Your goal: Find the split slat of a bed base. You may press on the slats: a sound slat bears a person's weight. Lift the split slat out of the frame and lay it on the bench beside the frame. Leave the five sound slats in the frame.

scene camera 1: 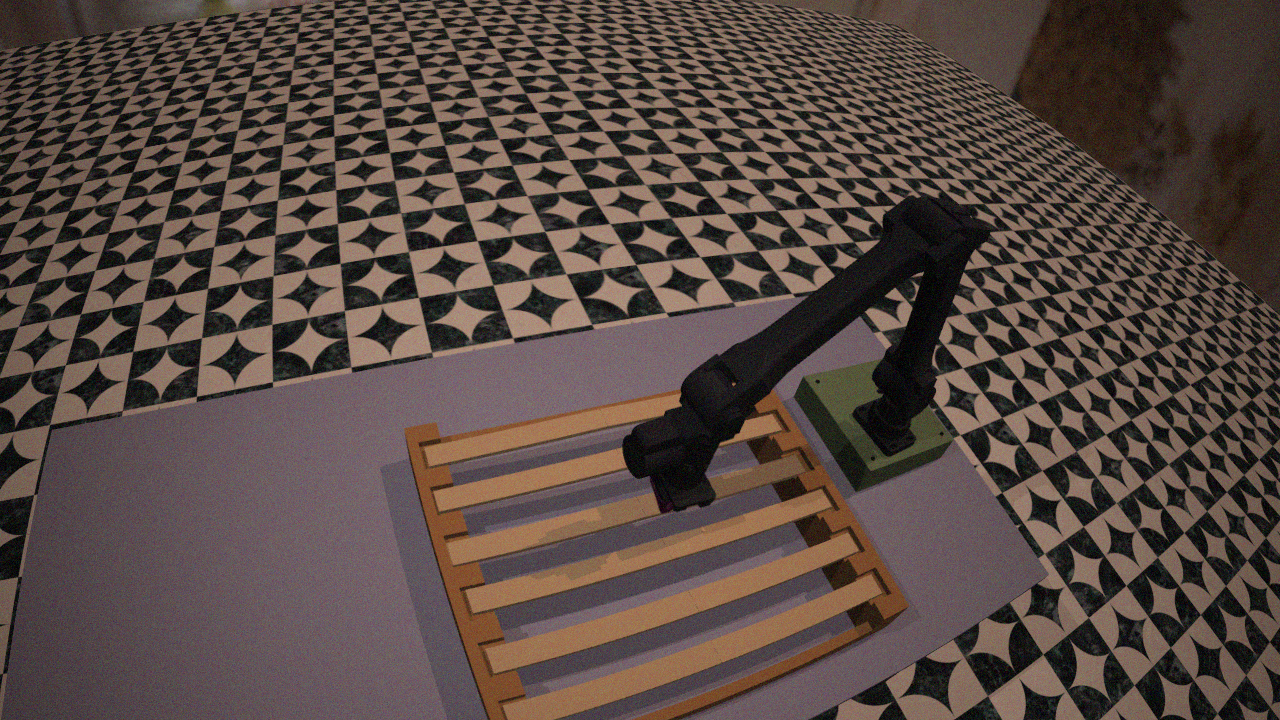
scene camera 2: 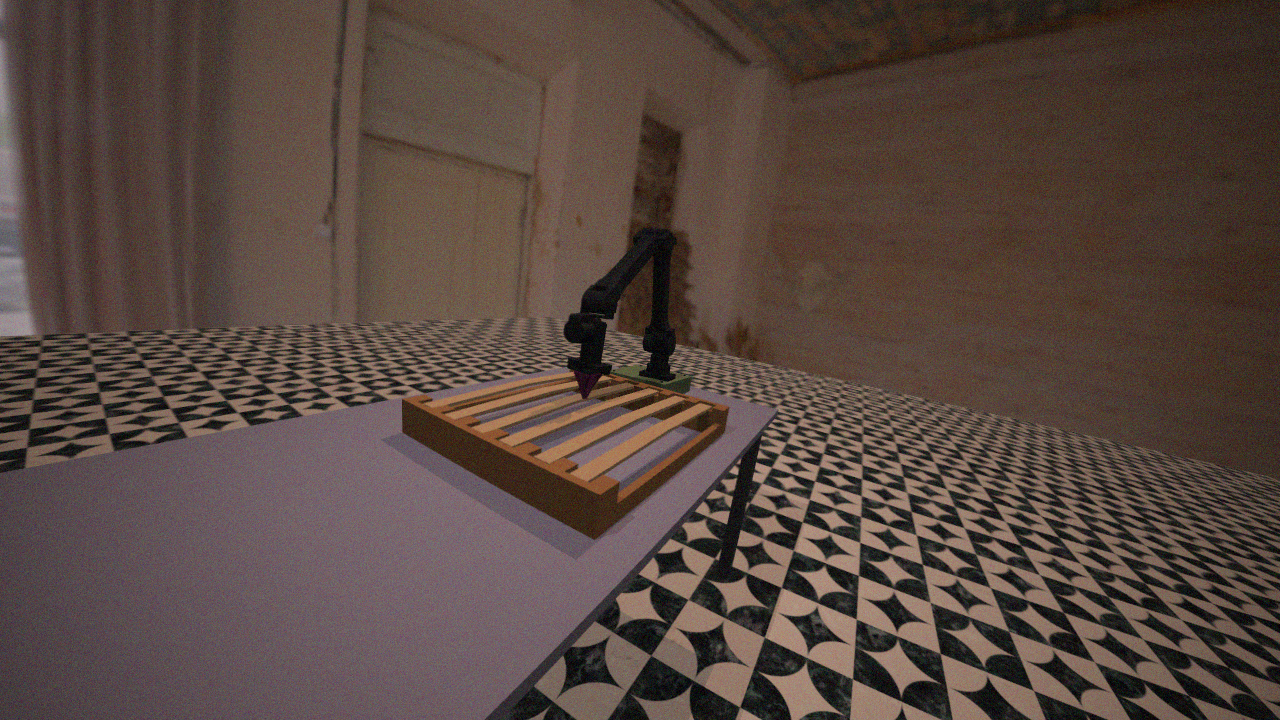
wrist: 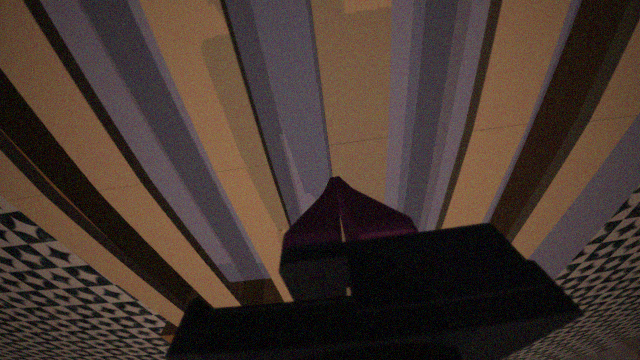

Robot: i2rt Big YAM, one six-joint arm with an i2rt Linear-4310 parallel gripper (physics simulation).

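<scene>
The bed base frame [scene camera 1: 467, 575] [scene camera 2: 501, 465] lies on the bench [scene camera 1: 223, 555] [scene camera 2: 268, 537]. Its six pale wooden slats lie across it, all seated and slightly bowed. My gripper [scene camera 1: 666, 507] [scene camera 2: 586, 394] [wrist: 335, 183] is shut and empty, pointing down, its purple tips together. They are at the third slat from the back [scene camera 1: 554, 532] [wrist: 357, 100], near its middle; in the wrist view they overlap its left edge. I cannot tell whether they touch it. Thin lines cross several slats in the wrist view. No slat plainly shows a split. The arm hides parts of the back slats.
The arm's green base block [scene camera 1: 834, 416] stands on the bench beyond the frame's right rail. The arm reaches over the back right part of the frame. The bench extends beyond the frame's left rail. A patterned floor surrounds the bench.
</scene>
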